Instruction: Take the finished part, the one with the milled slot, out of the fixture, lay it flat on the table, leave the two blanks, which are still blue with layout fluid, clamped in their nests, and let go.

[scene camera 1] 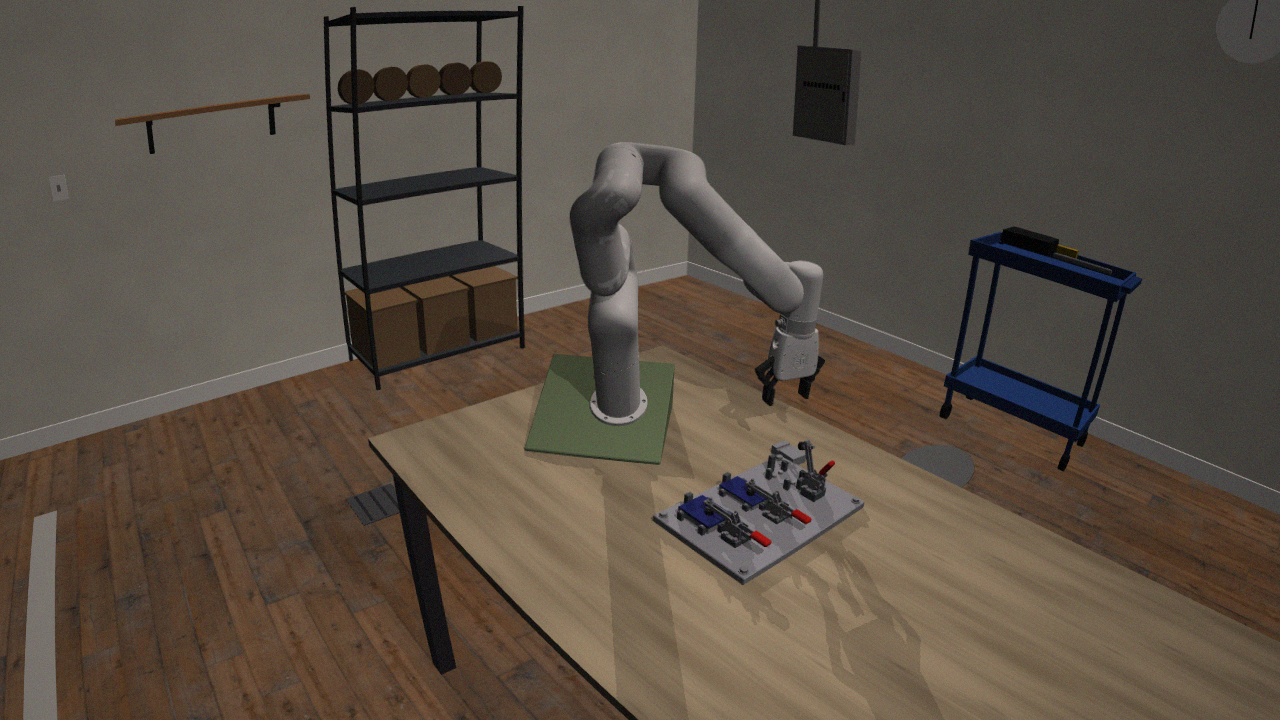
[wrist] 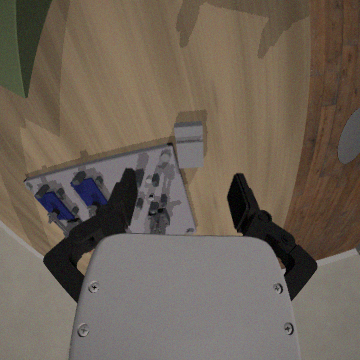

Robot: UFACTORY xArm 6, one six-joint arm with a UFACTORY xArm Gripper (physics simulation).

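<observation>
The grey part with the milled slot is beside the back corner of the fixture plate, outside its nest. It looks raised or tilted in the scene view; what it rests on is unclear. My gripper is open and empty, above the part and apart from it. One blue blank and another blue blank sit in their nests under clamps with lowered red handles. The third nest's clamp stands open, its arm upright.
The wooden table carries the fixture and the green base mat. The table's long edge runs to the right of the part in the wrist view. A blue cart and a black shelf rack stand away from the table.
</observation>
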